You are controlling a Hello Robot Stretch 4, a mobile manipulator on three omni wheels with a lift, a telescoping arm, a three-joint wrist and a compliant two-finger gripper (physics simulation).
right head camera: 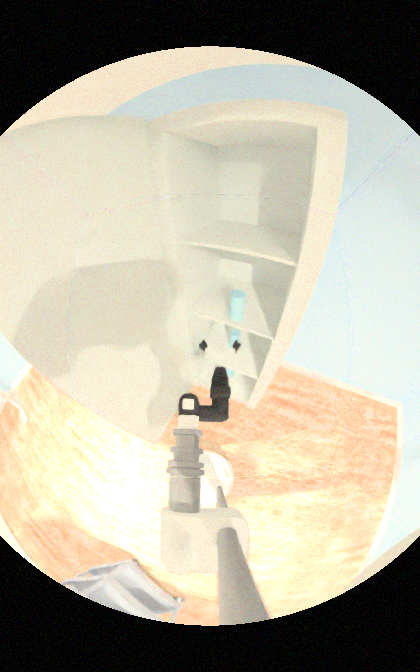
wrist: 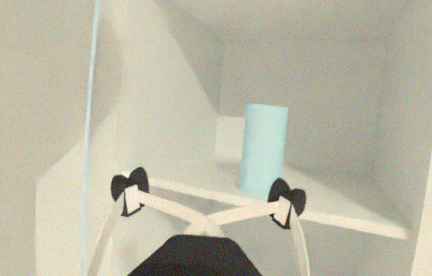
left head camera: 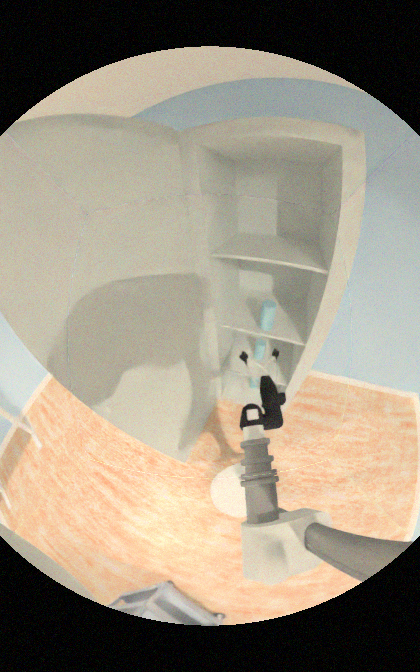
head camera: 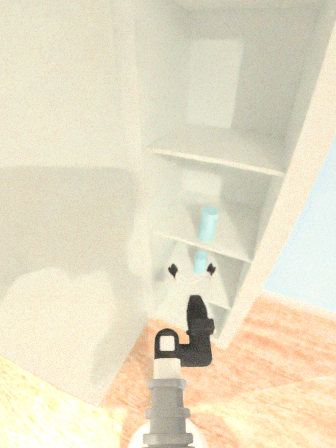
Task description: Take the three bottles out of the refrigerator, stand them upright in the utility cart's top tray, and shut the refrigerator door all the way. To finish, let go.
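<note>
The refrigerator (head camera: pixel 305 150) (left head camera: pixel 354 200) (right head camera: pixel 332 175) stands open, its door (head camera: pixel 60 100) (left head camera: pixel 125 225) (right head camera: pixel 100 200) (wrist: pixel 45 65) swung out left. A light-blue bottle (head camera: pixel 208 225) (left head camera: pixel 268 316) (right head camera: pixel 237 306) (wrist: pixel 264 150) stands upright on a shelf. A second bottle (head camera: pixel 200 262) (left head camera: pixel 260 349) (right head camera: pixel 235 335) is one level below; a third bottle (left head camera: pixel 254 383) (right head camera: pixel 230 373) shows partly, lower down. My gripper (head camera: pixel 192 270) (left head camera: pixel 260 354) (right head camera: pixel 220 345) (wrist: pixel 209 188) is open and empty at the refrigerator's opening. In the wrist view the upper bottle is beyond the fingers, near the right fingertip. The grey utility cart (left head camera: pixel 172 600) (right head camera: pixel 125 585) shows partly.
A shelf edge (wrist: pixel 360 226) crosses behind the fingertips in the wrist view. Another shelf (head camera: pixel 220 159) (left head camera: pixel 270 263) (right head camera: pixel 240 251) is above the upper bottle. The refrigerator's side walls bound the compartments. The cart is at the bottom of the left and right head views.
</note>
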